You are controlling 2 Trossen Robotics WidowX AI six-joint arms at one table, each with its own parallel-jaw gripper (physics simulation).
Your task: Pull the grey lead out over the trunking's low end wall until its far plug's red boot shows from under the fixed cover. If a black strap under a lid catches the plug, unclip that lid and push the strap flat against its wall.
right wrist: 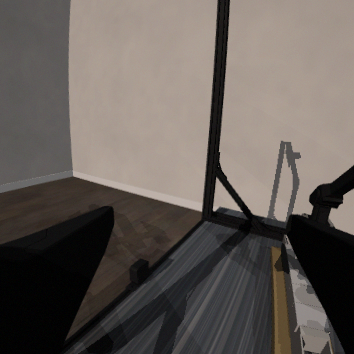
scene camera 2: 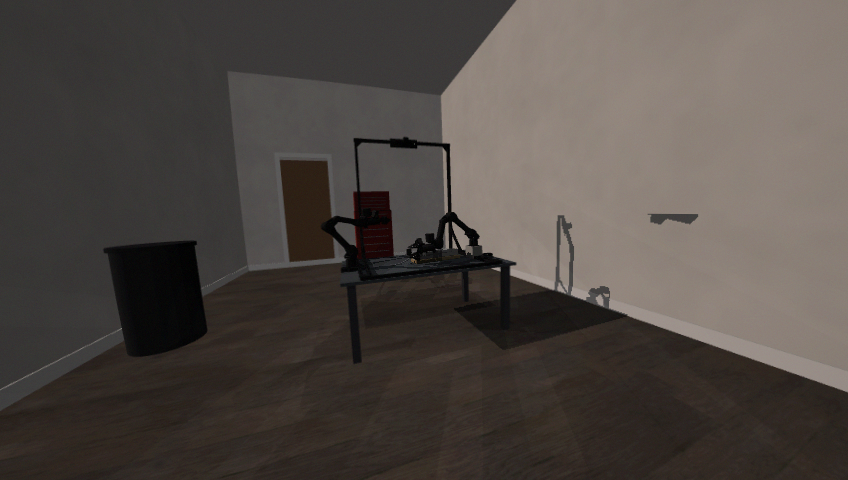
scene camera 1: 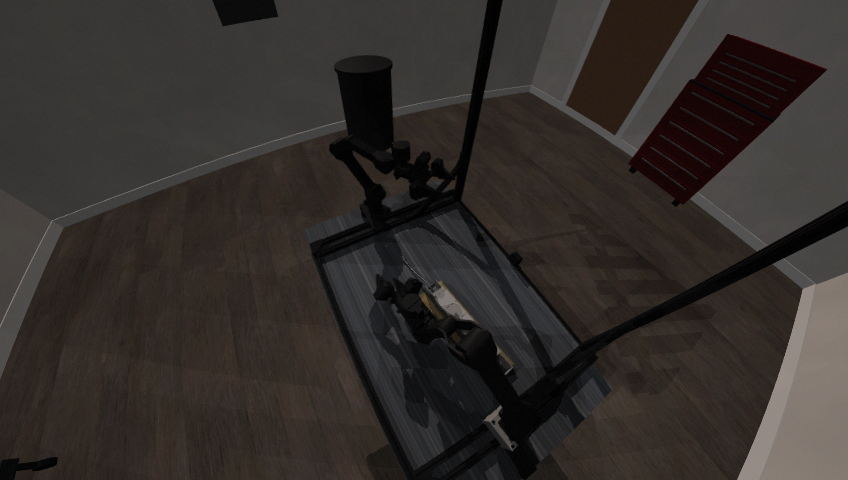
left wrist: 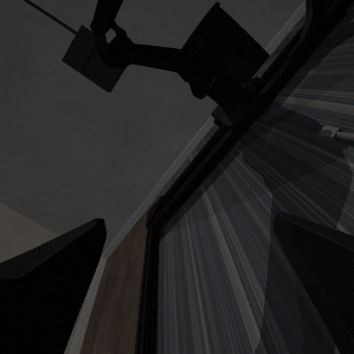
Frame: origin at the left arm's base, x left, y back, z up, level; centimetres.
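Where they show: left gripper, fingertip midpoint: (scene camera 2: 407, 252) (scene camera 1: 385, 276) (left wrist: 190, 224); right gripper, fingertip midpoint: (right wrist: 202, 219) (scene camera 2: 387, 219) (scene camera 1: 448, 186); left arm's base, origin of the base link: (right wrist: 318, 220) (scene camera 2: 473, 245) (scene camera 1: 513, 423); right arm's base, origin of the base link: (scene camera 2: 351, 266) (scene camera 1: 375, 210) (left wrist: 233, 99).
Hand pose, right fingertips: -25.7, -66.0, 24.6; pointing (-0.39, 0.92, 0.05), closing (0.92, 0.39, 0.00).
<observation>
Each offset is from my right fingertips to the centre of the thing, as dx, dy, dz. "*": to the spot under its first point.
The pale trunking (scene camera 1: 452, 304) (right wrist: 306, 295) lies along a yellow-brown strip (right wrist: 281, 305) on the table, partly hidden by the left arm in scene camera 1. The thin grey lead @[* +17.1, +5.2, -32.9] (scene camera 1: 415, 270) runs from its upper end across the table; its pale near end @[* +17.3, -2.8, -33.7] (left wrist: 330, 131) shows at the right of the left wrist view. My left gripper (scene camera 1: 395, 284) (left wrist: 190, 224) is open and empty, above the table beside the trunking's upper end, apart from the lead. My right gripper (scene camera 1: 447, 176) (right wrist: 202, 219) is open and empty, high near the table's far end. Red boot and strap cannot be made out.
A black frame post (scene camera 1: 476, 107) (right wrist: 216, 100) rises at the table's edge near the right gripper. Dark rails (scene camera 1: 345, 333) border the table top. A black bin (scene camera 1: 365, 104) (scene camera 2: 159, 297) and a red cabinet (scene camera 1: 717, 124) (scene camera 2: 373, 237) stand away from the table.
</observation>
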